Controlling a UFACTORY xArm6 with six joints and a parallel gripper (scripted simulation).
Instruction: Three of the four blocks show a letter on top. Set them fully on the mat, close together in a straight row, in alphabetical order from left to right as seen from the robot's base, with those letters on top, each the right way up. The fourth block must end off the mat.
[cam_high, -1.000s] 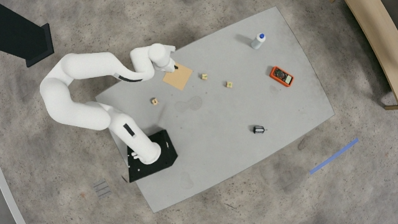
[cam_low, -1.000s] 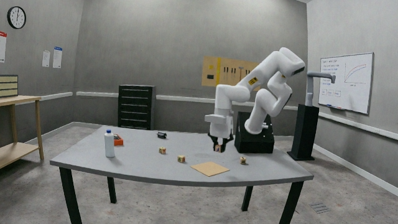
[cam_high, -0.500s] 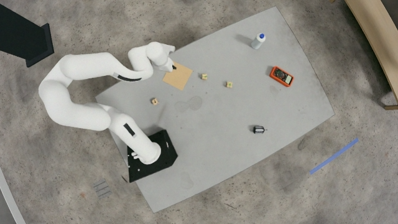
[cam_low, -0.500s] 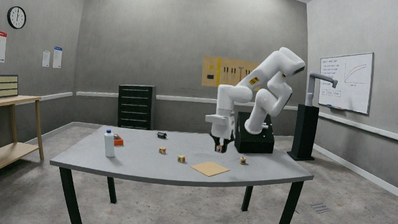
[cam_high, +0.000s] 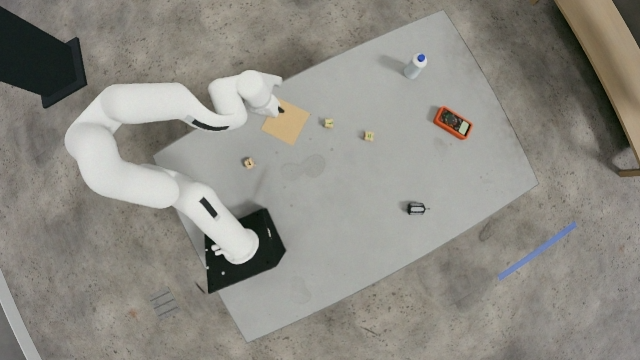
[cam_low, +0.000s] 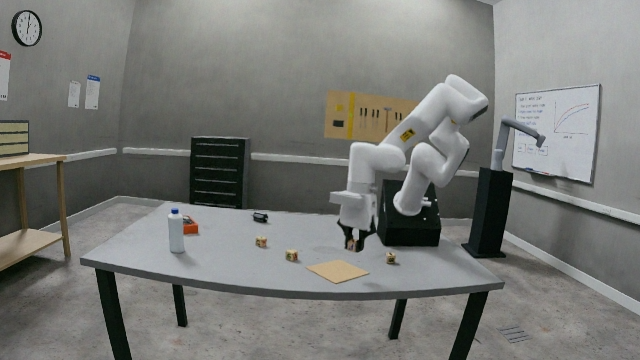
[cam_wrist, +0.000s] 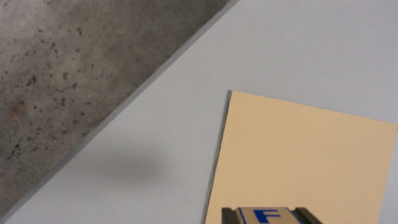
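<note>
The tan mat is 100 mm below my hand, 40 mm ahead of it and 30 mm to the right of it. From my hand the other things lie so: white bottle: 580 mm ahead, 40 mm below, 10 mm to the right; orange multimeter: 650 mm ahead, 270 mm to the right, 90 mm below; small black object: 520 mm to the right, 390 mm ahead, 90 mm below.
</note>
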